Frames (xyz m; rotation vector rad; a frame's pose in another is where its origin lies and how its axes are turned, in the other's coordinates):
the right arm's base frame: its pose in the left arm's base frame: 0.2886 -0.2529 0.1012 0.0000 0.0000 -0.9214
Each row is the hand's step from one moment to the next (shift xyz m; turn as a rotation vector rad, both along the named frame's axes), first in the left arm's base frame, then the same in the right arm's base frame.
Working: the left arm's base frame: its pose in the right arm's base frame: -0.3759 -0.0769 -0.1012 0.0000 0.0000 0.9214

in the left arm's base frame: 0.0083 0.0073 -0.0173 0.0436 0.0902 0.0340
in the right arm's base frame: -0.0008 0.0110 -0.0173 -0.0455 0.0893 0.0340
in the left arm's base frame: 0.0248 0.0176 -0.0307 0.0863 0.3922 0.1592
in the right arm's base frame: 0.0010 0.0304 -0.0307 -0.2602 0.3059 0.1592
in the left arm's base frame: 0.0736 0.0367 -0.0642 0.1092 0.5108 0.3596
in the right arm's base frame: 0.0153 0.0808 -0.0642 -0.3408 0.3959 0.3596
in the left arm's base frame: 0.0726 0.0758 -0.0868 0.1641 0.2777 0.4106
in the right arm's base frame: -0.0165 0.1037 -0.0868 -0.1219 0.2986 0.4106
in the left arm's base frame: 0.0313 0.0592 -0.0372 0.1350 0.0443 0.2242
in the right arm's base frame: -0.0282 0.0607 -0.0372 0.0464 0.1343 0.2242
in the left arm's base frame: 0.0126 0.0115 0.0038 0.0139 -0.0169 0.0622
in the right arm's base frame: -0.0015 0.0170 0.0038 0.0219 0.0009 0.0622
